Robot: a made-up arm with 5 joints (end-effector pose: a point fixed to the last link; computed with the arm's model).
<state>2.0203 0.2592 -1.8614 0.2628 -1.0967</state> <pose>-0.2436 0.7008 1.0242 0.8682 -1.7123 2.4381</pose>
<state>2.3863 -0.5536 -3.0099 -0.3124 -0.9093</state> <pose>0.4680 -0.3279 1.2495 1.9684 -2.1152 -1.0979</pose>
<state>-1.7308 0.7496 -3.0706 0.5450 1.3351</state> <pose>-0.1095 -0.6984 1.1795 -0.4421 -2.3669 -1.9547</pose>
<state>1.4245 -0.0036 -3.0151 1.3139 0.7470</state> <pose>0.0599 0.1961 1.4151 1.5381 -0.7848 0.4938</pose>
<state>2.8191 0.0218 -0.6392 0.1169 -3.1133</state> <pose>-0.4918 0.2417 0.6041 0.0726 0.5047 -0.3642</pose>
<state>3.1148 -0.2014 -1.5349 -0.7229 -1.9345</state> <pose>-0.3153 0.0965 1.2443 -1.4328 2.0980 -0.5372</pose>
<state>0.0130 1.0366 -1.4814 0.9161 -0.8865</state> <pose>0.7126 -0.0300 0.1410 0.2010 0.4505 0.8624</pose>
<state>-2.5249 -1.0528 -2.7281 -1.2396 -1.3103</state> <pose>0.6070 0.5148 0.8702 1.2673 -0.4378 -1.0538</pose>
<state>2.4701 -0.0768 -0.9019 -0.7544 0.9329</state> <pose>-0.3754 0.3470 0.9078 1.8481 0.2680 1.0975</pose>
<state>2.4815 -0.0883 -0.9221 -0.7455 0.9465</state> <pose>-0.3759 0.3398 0.9225 1.8674 0.2946 1.0844</pose>
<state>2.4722 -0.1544 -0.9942 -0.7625 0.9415</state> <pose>-0.3426 0.3196 0.9908 2.0243 0.3036 0.9983</pose>
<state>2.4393 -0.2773 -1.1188 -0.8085 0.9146</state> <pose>-0.2584 0.2690 1.1024 2.3184 0.2755 0.8148</pose>
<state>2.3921 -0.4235 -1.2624 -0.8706 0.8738</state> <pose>-0.1371 0.1807 1.2044 2.6548 0.1955 0.5546</pose>
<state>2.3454 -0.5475 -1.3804 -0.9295 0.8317</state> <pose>-0.0266 0.0834 1.2580 2.9204 0.0835 0.2935</pose>
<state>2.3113 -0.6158 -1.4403 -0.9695 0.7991</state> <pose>0.0331 0.0227 1.2719 3.0564 -0.0155 0.1306</pose>
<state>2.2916 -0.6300 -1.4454 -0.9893 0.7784</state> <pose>0.0442 0.0104 1.2711 3.0854 -0.0782 0.0910</pose>
